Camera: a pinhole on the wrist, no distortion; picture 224 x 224 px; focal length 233.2 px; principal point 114.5 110.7 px. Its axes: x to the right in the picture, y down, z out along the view. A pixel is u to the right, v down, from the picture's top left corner.
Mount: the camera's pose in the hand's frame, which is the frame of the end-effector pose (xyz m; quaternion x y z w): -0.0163 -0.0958 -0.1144 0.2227 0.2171 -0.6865 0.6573
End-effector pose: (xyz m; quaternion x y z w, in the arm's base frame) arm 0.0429 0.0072 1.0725 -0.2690 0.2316 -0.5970 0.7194
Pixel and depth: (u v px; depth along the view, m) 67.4 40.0 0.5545
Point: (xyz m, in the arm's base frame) 0.0307 0.1932 1.5904
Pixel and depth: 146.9 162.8 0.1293
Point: -0.1071 -0.0310 1.1814
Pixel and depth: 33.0 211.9 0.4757
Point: 0.1315 -0.1714 1.5113
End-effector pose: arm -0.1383 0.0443 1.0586 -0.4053 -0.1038 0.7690 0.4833
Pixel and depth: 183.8 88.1 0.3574
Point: 0.0517 0.2187 1.3790
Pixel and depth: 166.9 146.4 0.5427
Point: 0.0113 0.4098 1.4805
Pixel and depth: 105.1 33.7 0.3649
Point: -0.0518 0.1200 1.4191
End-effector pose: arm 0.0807 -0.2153 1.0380 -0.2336 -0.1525 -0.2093 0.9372
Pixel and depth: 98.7 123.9 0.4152
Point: -0.1121 -0.3529 1.3575
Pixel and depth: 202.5 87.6 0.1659
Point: -0.0622 -0.4074 1.0996
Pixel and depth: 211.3 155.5 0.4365
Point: -0.1321 -0.5709 1.3560
